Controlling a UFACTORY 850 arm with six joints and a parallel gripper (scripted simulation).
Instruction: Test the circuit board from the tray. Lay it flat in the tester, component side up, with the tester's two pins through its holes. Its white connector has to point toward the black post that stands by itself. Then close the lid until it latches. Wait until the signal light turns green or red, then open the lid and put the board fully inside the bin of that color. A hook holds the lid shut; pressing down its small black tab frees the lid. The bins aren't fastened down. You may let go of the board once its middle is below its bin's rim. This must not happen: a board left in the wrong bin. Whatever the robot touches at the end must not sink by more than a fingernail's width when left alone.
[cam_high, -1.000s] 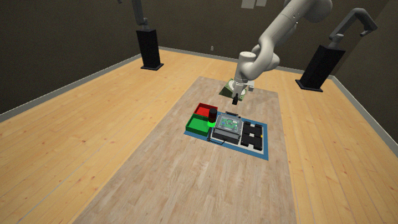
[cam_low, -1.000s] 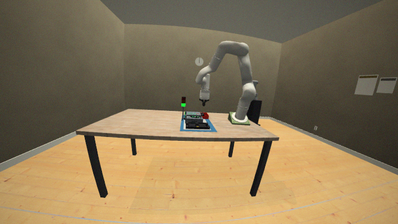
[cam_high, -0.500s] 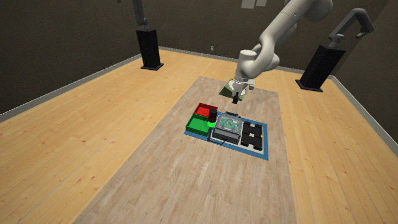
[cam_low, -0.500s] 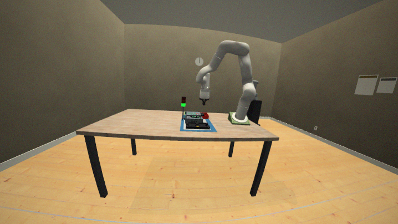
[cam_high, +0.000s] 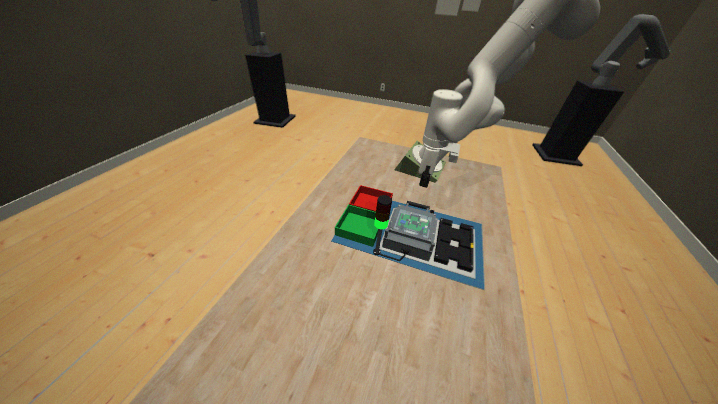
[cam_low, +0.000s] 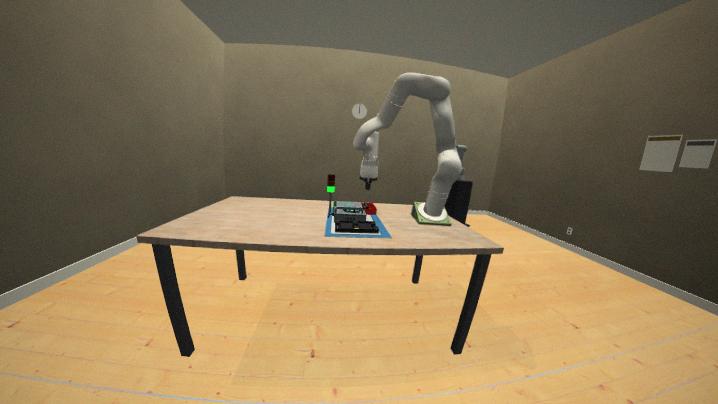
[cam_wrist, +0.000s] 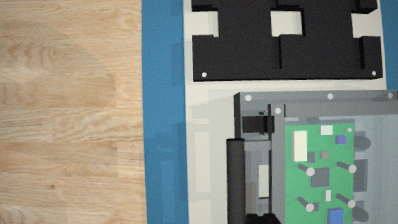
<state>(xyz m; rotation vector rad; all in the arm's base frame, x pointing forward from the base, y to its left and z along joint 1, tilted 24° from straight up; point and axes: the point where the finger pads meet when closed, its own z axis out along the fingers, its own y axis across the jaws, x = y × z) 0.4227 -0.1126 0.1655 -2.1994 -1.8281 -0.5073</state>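
My gripper is now 3 cm short of the small black part, 5 cm to the right of it and 12 cm above it. Also, from my hand: tester lid: 9 cm ahead, 1 cm to the right, 12 cm below; green circuit board: 8 cm ahead, 1 cm to the right, 14 cm below; red bin: 5 cm behind, 20 cm to the right, 19 cm below.
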